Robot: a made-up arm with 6 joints.
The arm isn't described. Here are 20 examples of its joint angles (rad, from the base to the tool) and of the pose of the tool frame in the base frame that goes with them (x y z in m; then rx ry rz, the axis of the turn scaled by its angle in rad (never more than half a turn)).
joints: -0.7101 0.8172 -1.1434 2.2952 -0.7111 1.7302
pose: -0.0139 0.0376 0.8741 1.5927 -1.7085 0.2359
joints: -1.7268 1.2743 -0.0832 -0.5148 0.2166 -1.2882
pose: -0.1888 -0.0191 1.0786 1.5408 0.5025 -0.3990
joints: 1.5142 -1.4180 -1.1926 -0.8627 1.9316 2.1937
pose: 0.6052 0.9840 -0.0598 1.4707 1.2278 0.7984
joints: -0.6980 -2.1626 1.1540 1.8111 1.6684 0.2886
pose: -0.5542 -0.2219 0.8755 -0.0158 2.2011 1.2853
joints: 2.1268 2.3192 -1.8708 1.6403 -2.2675 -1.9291
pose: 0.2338 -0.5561 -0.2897 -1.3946 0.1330 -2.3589
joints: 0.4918 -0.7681 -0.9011 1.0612 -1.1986 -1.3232
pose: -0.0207 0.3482 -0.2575 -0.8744 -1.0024 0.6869
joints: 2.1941 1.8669 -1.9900 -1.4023 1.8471 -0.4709
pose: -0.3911 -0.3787 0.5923 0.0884 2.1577 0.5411
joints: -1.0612 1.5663 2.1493 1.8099 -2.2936 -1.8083
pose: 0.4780 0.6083 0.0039 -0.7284 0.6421 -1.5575
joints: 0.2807 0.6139 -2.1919 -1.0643 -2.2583 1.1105
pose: 0.4620 0.0628 -0.7990 -0.9057 0.8135 -0.2187
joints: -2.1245 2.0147 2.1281 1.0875 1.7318 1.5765
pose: -0.5414 -0.0905 0.9175 -1.0771 -1.0418 -2.6510
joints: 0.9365 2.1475 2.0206 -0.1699 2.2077 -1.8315
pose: -0.5183 0.4668 -0.0439 -1.0530 0.5053 -0.0705
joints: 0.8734 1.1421 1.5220 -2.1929 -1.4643 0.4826
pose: 0.1508 0.2056 0.6188 2.2362 0.2496 0.2782
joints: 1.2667 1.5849 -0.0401 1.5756 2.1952 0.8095
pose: 0.1892 -0.3911 0.2579 -2.3463 -0.6160 -1.1157
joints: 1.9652 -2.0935 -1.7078 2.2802 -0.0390 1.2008
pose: -0.0127 -0.3252 -0.3208 -0.6135 -0.4241 -1.6958
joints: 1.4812 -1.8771 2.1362 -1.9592 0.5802 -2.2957
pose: -0.5000 0.0064 0.2372 -0.3741 -0.7504 1.7978
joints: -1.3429 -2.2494 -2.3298 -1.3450 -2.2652 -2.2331
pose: -0.1456 -1.0996 0.5808 2.1494 0.5930 0.5633
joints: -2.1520 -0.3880 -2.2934 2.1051 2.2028 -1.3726
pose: -0.0859 -0.5003 0.1563 -1.3028 0.1395 0.5802
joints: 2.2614 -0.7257 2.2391 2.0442 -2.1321 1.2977
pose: 0.3185 0.7287 -0.6103 0.2039 1.0600 0.2000
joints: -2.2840 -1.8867 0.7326 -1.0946 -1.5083 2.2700
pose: 0.5694 -0.1099 0.5499 -0.0216 -0.1884 -0.1838
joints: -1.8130 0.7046 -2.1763 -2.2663 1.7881 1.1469
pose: 0.7523 0.1711 -0.0278 -1.3600 0.0074 0.6676
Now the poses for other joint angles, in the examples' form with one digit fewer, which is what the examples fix.
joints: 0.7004 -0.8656 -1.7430 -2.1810 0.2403 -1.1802
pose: 0.030 0.924 0.607 -1.930 1.896 0.775
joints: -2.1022 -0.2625 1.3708 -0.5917 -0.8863 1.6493
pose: -0.166 0.414 0.298 -0.081 -1.103 1.472
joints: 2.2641 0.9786 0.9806 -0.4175 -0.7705 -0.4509
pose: -0.478 0.014 -0.042 -0.565 0.992 0.035
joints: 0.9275 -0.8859 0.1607 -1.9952 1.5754 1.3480
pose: 0.079 1.048 -0.233 0.935 1.935 -0.056
